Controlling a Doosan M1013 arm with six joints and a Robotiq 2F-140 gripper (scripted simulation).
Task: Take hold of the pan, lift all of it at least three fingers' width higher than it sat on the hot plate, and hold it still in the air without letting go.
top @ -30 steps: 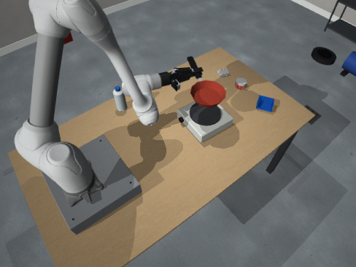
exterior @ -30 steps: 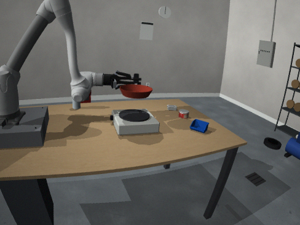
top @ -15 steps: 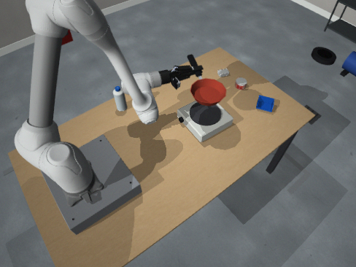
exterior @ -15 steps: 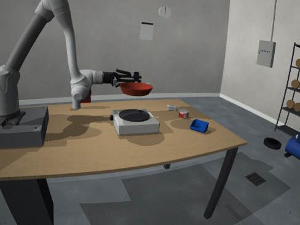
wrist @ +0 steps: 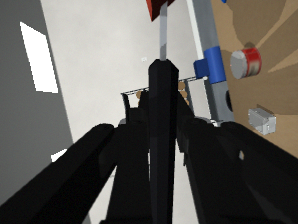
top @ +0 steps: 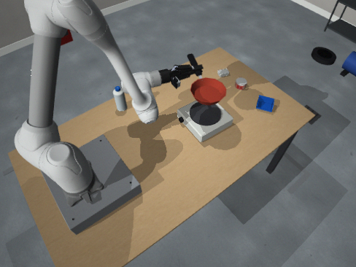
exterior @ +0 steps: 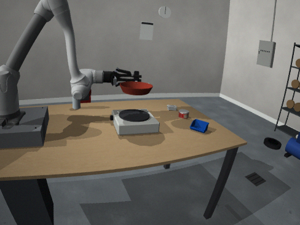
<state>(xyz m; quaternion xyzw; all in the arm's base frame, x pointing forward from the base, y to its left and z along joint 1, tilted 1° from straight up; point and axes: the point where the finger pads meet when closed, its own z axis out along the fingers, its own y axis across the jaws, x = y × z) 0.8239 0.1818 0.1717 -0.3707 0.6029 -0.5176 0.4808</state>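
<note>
Now: hand 3 cm past the red pan, 10 cm to the left of it and 2 cm above it. From my hand the other things lie so: blue bin: 35 cm ahead, 28 cm to the right, 24 cm below; then hot plate: 6 cm behind, 16 cm to the right, 23 cm below.
</note>
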